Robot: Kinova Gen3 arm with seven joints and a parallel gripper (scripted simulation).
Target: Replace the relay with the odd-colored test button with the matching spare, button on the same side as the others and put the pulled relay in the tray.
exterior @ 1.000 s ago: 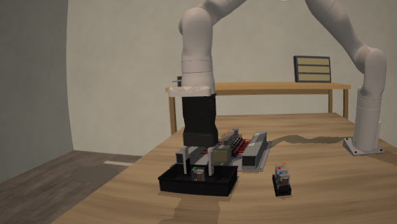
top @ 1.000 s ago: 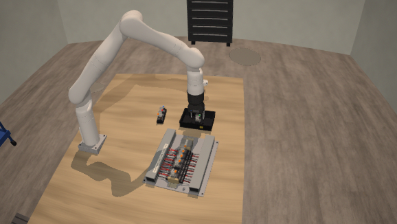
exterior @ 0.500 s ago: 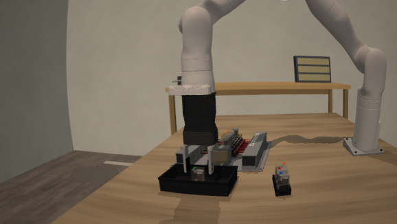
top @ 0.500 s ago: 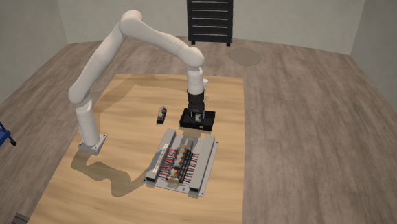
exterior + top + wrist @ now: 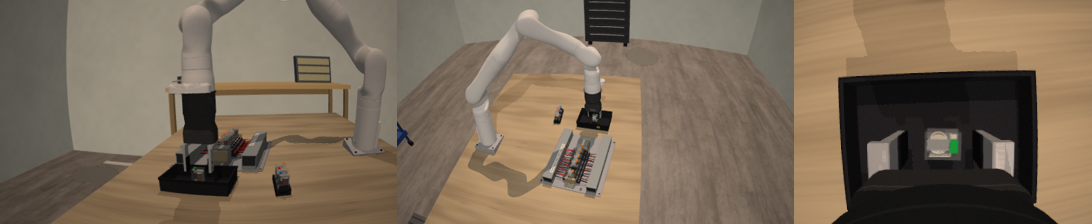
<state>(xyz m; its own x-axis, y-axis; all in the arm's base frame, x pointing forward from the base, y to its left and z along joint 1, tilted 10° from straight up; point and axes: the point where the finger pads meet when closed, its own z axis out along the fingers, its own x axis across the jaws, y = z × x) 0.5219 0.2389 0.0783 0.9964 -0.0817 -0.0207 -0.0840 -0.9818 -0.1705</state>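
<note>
My hand is 4 cm above the black tray. The rest, counted from my hand: spare relay (20 cm behind, 4 cm to the left, 3 cm below); spare holder (20 cm behind, 1 cm to the left, 5 cm below).
</note>
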